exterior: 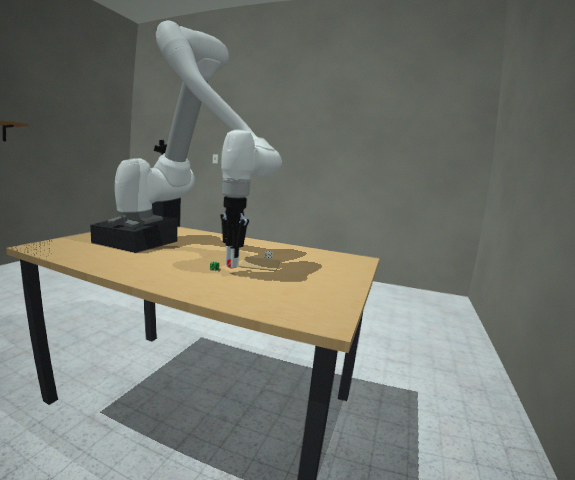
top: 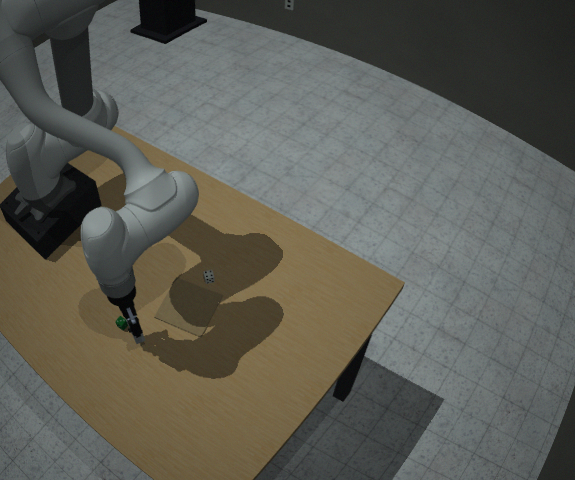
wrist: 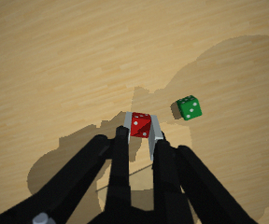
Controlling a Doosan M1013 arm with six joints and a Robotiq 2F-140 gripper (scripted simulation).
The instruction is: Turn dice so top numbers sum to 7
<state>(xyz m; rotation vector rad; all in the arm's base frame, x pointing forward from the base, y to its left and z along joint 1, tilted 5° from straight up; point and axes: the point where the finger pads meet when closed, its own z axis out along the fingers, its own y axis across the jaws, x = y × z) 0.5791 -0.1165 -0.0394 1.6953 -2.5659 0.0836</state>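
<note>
My hand is 17 cm to the right of the tan mat, 6 cm above it and 3 cm short of it. Also, from my hand: red die: 3 cm below; white die: 27 cm to the left, 5 cm below, 1 cm ahead; green die: 7 cm behind, 5 cm below.
</note>
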